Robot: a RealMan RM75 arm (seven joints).
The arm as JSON. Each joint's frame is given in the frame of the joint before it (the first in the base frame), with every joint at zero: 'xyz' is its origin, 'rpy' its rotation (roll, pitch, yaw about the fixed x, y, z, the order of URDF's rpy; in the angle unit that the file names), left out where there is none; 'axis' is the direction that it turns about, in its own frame. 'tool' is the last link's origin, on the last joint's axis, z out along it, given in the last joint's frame.
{
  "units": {
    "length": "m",
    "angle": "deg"
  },
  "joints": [
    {
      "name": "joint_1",
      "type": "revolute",
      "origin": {
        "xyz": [
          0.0,
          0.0,
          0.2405
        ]
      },
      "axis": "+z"
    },
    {
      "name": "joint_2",
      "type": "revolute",
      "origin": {
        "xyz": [
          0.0,
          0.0,
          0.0
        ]
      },
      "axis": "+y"
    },
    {
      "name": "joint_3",
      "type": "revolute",
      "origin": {
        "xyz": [
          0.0,
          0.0,
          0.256
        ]
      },
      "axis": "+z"
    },
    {
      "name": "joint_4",
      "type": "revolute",
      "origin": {
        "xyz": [
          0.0,
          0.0,
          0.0
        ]
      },
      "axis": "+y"
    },
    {
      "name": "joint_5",
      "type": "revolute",
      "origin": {
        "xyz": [
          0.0,
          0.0,
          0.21
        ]
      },
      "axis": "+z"
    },
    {
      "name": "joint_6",
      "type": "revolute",
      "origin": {
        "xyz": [
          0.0,
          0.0,
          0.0
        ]
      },
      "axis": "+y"
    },
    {
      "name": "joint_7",
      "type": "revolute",
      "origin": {
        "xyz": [
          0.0,
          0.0,
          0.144
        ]
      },
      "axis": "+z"
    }
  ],
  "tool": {
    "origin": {
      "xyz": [
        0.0,
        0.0,
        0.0
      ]
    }
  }
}
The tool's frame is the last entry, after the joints.
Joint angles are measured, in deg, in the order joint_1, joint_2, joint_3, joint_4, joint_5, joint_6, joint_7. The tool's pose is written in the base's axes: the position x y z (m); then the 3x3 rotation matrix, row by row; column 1 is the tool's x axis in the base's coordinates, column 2 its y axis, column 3 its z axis. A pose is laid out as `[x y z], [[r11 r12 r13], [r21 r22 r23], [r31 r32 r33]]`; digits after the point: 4 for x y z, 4 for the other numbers.
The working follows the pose.
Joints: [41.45, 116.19, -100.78, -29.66, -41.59, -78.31, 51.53]
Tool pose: [0.1085 0.3477 -0.0589], [[0.6247 -0.0126 -0.7807], [0.1223 -0.9859 0.1138], [-0.7712 -0.1666 -0.6144]]
Where each joint sits with the arm in this pose, in the base's axes (m; each line is computed from the numbers above, not from the rounded line before):
joint_1: 0.0000 0.0000 0.2405
joint_2: 0.0000 0.0000 0.2405
joint_3: 0.1722 0.1521 0.1275
joint_4: 0.1722 0.1521 0.1275
joint_5: 0.2209 0.3313 0.0295
joint_6: 0.2209 0.3313 0.0295
joint_7: 0.1085 0.3477 -0.0589
the tool: 0.1085 0.3477 -0.0589

